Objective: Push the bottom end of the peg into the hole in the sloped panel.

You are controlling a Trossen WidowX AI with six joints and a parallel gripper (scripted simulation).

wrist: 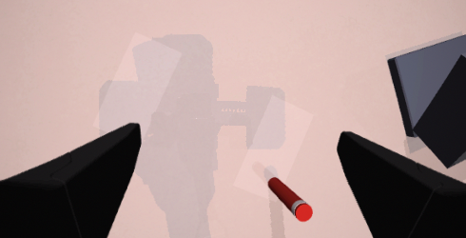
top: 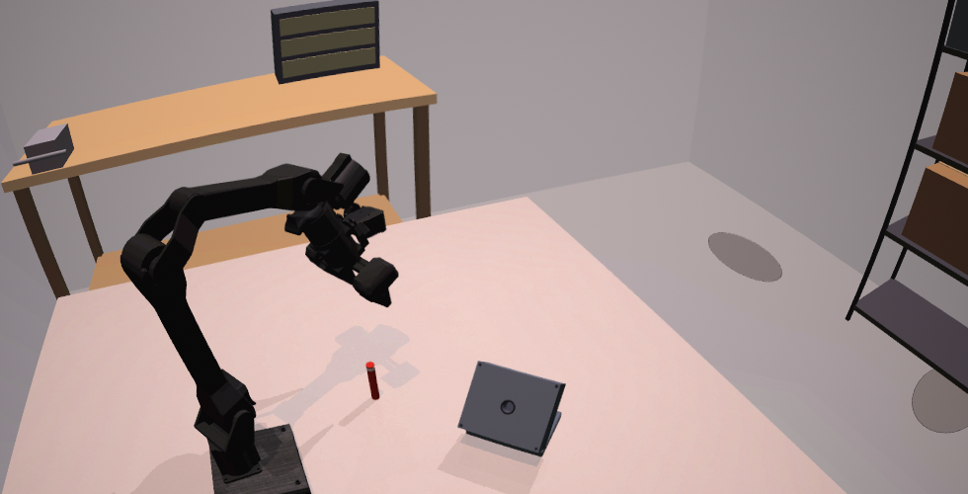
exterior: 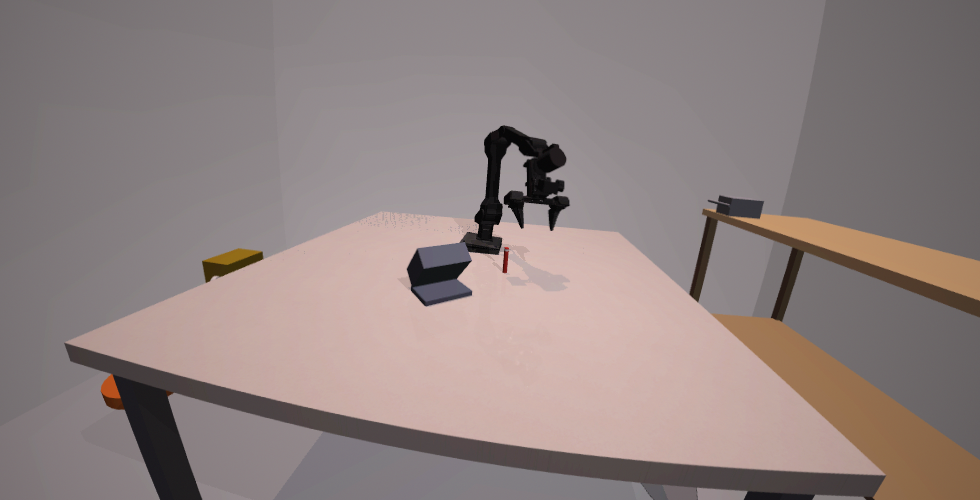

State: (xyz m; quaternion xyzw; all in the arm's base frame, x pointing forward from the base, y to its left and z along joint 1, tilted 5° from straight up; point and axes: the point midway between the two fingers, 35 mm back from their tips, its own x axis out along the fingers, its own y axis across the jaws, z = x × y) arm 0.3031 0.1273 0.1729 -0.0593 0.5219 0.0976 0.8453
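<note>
Right now the red round peg is 100 mm below my gripper tip, 80 mm to the right of it and 50 mm behind it. Also, from my gripper tip: grey sloped panel: 260 mm to the right, 100 mm ahead, 80 mm below.
</note>
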